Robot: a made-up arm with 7 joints. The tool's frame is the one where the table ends. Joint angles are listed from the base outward.
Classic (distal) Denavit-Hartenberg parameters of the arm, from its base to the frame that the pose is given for. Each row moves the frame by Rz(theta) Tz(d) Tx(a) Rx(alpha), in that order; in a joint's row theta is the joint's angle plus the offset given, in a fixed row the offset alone. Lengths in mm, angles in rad.
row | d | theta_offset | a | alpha
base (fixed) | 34 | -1.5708 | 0 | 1.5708
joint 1 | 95 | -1.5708 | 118 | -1.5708
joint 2 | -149 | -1.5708 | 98 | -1.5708
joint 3 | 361 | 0 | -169 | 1.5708
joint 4 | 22 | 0 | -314 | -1.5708
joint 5 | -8 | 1.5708 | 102 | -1.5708
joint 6 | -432 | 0 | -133 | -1.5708
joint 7 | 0 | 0.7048 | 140.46 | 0
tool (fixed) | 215 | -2.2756 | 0 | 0
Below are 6 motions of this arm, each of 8 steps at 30 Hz.
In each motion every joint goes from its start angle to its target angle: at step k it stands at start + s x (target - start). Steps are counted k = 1, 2, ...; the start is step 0. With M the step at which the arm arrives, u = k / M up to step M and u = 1 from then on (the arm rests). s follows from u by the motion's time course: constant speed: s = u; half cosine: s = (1 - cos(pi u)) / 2; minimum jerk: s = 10 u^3 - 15 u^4 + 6 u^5.
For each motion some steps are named. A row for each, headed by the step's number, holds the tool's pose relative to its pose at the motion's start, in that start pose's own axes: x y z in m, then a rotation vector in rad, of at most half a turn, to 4 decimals.
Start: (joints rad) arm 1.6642 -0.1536 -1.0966 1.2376 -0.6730 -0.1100 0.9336
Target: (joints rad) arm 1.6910 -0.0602 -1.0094 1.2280 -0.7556 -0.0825 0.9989
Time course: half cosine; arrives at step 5
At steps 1, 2, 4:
1: -0.0079 -0.0051 0.0024 -0.0001 0.0082 0.0205
2: -0.0280 -0.0191 0.0090 0.0000 0.0298 0.0739
4: -0.0696 -0.0532 0.0263 0.0027 0.0783 0.1925

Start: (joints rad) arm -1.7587 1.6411 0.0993 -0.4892 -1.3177 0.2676 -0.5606
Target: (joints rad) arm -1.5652 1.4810 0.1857 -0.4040 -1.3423 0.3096 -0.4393
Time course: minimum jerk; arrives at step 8
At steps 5, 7, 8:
5: -0.0081 -0.0235 -0.0187 0.0230 0.1033 0.1501
7: -0.0122 -0.0326 -0.0224 0.0302 0.1420 0.2005
8: -0.0125 -0.0332 -0.0225 0.0306 0.1444 0.2035

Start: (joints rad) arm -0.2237 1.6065 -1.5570 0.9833 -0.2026 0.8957 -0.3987
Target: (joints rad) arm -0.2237 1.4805 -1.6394 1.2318 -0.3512 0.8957 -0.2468
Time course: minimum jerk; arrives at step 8
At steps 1, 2, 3, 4, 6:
1: -0.0002 -0.0011 -0.0003 0.0019 -0.0009 0.0067
2: -0.0011 -0.0069 -0.0022 0.0119 -0.0064 0.0433
3: -0.0022 -0.0186 -0.0063 0.0305 -0.0187 0.1148
4: -0.0024 -0.0338 -0.0126 0.0526 -0.0381 0.2081
6: 0.0005 -0.0602 -0.0262 0.0846 -0.0811 0.3709

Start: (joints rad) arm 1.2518 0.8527 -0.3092 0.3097 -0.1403 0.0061 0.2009
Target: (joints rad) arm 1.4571 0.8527 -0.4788 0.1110 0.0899 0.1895 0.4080
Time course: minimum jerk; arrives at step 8
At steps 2, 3, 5, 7, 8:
2: -0.0012 -0.0034 0.0037 0.0243 0.0206 0.0332
3: -0.0033 -0.0083 0.0095 0.0631 0.0554 0.0870
5: -0.0094 -0.0179 0.0222 0.1559 0.1492 0.2200
7: -0.0143 -0.0211 0.0279 0.2033 0.2043 0.2914
8: -0.0146 -0.0213 0.0282 0.2061 0.2078 0.2957

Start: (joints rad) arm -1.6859 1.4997 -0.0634 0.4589 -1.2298 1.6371 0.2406
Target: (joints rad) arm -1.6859 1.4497 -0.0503 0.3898 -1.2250 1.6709 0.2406
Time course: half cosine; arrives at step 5
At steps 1, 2, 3, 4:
1: -0.0021 -0.0025 -0.0030 0.0130 -0.0052 -0.0039
2: -0.0077 -0.0088 -0.0112 0.0469 -0.0190 -0.0142
3: -0.0146 -0.0163 -0.0217 0.0888 -0.0361 -0.0269
4: -0.0202 -0.0221 -0.0305 0.1227 -0.0500 -0.0372

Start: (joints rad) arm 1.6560 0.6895 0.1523 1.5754 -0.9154 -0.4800 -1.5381
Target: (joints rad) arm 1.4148 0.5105 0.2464 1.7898 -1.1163 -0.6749 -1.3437
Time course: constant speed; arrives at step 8
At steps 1, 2, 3, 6, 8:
1: -0.0039 0.0041 0.0134 -0.0205 -0.0429 0.0410
2: -0.0073 0.0085 0.0265 -0.0417 -0.0844 0.0834
3: -0.0104 0.0134 0.0393 -0.0638 -0.1245 0.1271
6: -0.0161 0.0302 0.0759 -0.1332 -0.2361 0.2654
8: -0.0168 0.0430 0.0990 -0.1812 -0.3029 0.3631

